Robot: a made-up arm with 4 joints. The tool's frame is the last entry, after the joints.
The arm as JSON. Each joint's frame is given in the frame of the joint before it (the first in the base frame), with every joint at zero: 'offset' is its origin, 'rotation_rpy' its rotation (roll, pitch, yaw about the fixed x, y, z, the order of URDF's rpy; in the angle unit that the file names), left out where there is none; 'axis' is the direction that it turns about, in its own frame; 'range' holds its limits. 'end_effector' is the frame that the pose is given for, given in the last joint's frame.
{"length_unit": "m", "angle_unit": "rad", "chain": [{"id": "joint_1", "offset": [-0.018, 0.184, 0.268], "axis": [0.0, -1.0, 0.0], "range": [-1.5, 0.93]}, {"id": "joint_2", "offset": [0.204, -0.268, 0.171], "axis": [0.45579, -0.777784, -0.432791], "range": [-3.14, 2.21]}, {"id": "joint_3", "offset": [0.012, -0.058, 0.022], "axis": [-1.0, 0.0, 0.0], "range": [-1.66, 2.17]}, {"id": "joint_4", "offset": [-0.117, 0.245, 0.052], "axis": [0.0, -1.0, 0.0], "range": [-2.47, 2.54]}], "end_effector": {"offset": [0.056, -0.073, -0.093], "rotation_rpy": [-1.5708, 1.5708, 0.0]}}
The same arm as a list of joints. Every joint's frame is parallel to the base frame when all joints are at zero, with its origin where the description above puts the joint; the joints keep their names.
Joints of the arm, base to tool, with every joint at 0 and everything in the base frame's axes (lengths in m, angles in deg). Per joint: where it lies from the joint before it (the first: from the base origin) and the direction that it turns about. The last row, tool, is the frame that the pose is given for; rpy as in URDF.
joint_1: axis 0 -1 0 offset -0.018 0.184 0.268
joint_2: axis 0.45579 -0.777784 -0.432791 offset 0.204 -0.268 0.171
joint_3: axis -1 0 0 offset 0.012 -0.058 0.022
joint_4: axis 0 -1 0 offset -0.117 0.245 0.052
tool: offset 0.056 -0.073 -0.093 rpy -90 90 0
Joint limits (deg, base to tool): -85.94..53.29 -179.91..126.62 -95.11..124.33 -141.52..145.53

